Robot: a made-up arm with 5 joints.
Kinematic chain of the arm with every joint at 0, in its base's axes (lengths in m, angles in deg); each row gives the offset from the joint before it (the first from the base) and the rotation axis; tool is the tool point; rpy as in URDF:
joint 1: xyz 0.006 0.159 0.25 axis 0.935 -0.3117 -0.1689
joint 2: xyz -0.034 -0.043 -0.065 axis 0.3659 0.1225 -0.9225
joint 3: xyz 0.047 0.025 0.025 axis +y
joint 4: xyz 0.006 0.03 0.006 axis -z
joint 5: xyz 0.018 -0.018 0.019 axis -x
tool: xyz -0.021 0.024 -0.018 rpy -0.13 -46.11 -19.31
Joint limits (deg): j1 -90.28..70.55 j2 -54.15..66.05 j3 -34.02..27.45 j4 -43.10..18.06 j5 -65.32..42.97
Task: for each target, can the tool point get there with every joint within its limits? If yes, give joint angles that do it. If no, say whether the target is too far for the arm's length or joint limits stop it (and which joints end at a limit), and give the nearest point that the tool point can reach.
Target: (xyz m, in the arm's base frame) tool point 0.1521 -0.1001 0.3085
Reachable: no: too far | nearest point 0.0648 0.0671 0.2686 | short by 0.193 m
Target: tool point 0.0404 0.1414 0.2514
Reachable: yes | joints -50.12 32.53 -8.59 -36.98 -46.07
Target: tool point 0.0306 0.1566 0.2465
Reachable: yes | joints 50.80 24.29 -28.83 -10.58 -45.36
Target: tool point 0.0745 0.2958 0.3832
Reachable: no: joint limits stop it (at a limit: joint 1, joint 3, joint 4) | nearest point 0.0022 0.2158 0.2858 | short by 0.145 m
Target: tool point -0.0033 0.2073 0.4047
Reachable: no: joint limits stop it (at a limit: joint 1, joint 3, joint 4, joint 5) | nearest point -0.0011 0.2075 0.2921 | short by 0.113 m
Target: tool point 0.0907 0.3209 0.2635
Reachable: no: joint limits stop it (at a limit: joint 1, joint 3, joint 4, joint 5) | nearest point 0.0096 0.2325 0.2496 | short by 0.121 m
